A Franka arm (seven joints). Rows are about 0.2 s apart.
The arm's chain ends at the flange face. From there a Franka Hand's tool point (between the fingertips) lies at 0.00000 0.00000 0.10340 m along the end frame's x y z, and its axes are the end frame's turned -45 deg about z.
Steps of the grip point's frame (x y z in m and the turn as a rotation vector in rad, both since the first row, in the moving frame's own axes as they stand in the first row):
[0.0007, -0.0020, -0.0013, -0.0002, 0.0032, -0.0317]
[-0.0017, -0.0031, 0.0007, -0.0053, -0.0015, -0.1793]
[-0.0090, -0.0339, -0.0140, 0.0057, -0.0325, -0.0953]
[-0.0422, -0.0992, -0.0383, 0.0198, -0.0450, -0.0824]
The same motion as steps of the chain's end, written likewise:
[-0.0012, -0.0017, -0.0013, 0.0021, 0.0024, -0.0317]
[-0.0037, -0.0015, 0.0007, -0.0048, 0.0027, -0.1793]
[-0.0276, -0.0197, -0.0139, -0.0190, -0.0270, -0.0953]
[-0.0953, -0.0423, -0.0382, -0.0178, -0.0458, -0.0824]

